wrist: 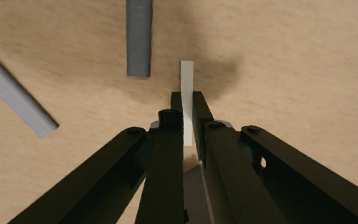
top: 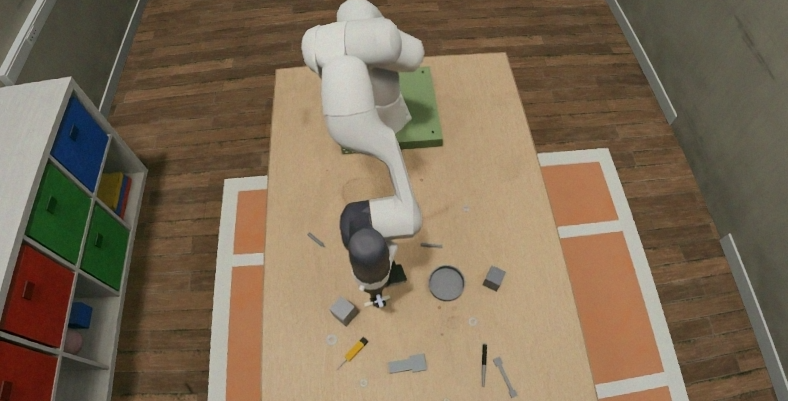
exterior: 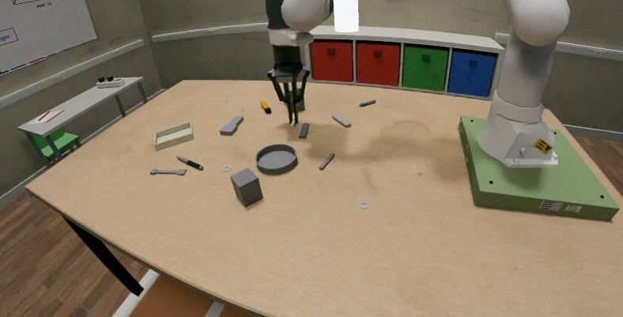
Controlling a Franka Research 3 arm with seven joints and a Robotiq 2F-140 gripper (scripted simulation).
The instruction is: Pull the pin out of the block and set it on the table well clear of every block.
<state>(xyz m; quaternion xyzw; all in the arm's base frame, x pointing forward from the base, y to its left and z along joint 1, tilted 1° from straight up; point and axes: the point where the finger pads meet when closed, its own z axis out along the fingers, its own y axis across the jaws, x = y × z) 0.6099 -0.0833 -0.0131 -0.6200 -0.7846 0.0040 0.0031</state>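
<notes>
Now: hand 15 cm past the lighter bar, 3 cm to the left of it and 3 cm above it. Round my hand: cream pin (3 cm below); then yellow utility knife (14 cm ahead, 8 cm to the right, 3 cm below); then round grey dish (3 cm behind, 21 cm to the left, 3 cm below).
</notes>
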